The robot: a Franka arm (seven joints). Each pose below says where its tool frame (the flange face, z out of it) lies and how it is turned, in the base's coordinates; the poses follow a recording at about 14 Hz.
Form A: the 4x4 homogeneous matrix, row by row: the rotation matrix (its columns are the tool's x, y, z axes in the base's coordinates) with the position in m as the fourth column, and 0 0 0 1 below. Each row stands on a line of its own.
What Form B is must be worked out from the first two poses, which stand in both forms.
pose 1, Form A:
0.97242, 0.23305, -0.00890, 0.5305
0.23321, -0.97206, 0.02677, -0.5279
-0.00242, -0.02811, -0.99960, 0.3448
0, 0, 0, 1
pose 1, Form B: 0.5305, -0.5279, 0.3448, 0.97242, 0.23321, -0.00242, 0.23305, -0.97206, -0.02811
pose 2, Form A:
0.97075, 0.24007, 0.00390, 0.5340
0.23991, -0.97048, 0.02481, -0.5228
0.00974, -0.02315, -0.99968, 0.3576
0, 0, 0, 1
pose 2, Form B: 0.5340, -0.5228, 0.3576, 0.97075, 0.23991, 0.00974, 0.24007, -0.97048, -0.02315
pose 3, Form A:
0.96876, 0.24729, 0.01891, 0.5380
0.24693, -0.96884, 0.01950, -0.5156
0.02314, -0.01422, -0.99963, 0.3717
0, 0, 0, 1
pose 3, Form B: 0.5380, -0.5156, 0.3717, 0.96876, 0.24693, 0.02314, 0.24729, -0.96884, -0.01422
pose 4, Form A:
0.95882, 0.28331, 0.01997, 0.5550
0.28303, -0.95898, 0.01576, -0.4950
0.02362, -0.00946, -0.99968, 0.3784
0, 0, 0, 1
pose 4, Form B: 0.5550, -0.4950, 0.3784, 0.95882, 0.28303, 0.02362, 0.28331, -0.95898, -0.00946
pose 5, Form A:
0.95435, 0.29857, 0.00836, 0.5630
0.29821, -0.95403, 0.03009, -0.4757
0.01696, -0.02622, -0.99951, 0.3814
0, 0, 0, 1
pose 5, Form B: 0.5630, -0.4757, 0.3814, 0.95435, 0.29821, 0.01696, 0.29857, -0.95403, -0.02622
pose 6, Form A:
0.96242, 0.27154, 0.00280, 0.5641
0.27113, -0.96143, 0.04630, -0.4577
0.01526, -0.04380, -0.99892, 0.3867
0, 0, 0, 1
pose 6, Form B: 0.5641, -0.4577, 0.3867, 0.96242, 0.27113, 0.01526, 0.27154, -0.96143, -0.04380
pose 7, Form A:
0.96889, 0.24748, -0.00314, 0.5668
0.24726, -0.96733, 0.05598, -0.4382
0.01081, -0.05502, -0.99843, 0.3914
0, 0, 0, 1
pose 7, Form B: 0.5668, -0.4382, 0.3914, 0.96889, 0.24726, 0.01081, 0.24748, -0.96733, -0.05502
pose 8, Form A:
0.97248, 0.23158, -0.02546, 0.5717
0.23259, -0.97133, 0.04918, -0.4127
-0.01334, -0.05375, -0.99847, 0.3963
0, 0, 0, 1
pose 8, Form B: 0.5717, -0.4127, 0.3963, 0.97248, 0.23259, -0.01334, 0.23158, -0.97133, -0.05375
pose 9, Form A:
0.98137, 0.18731, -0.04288, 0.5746
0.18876, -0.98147, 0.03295, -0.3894
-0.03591, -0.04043, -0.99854, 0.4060
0, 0, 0, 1
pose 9, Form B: 0.5746, -0.3894, 0.4060, 0.98137, 0.18876, -0.03591, 0.18731, -0.98147, -0.04043
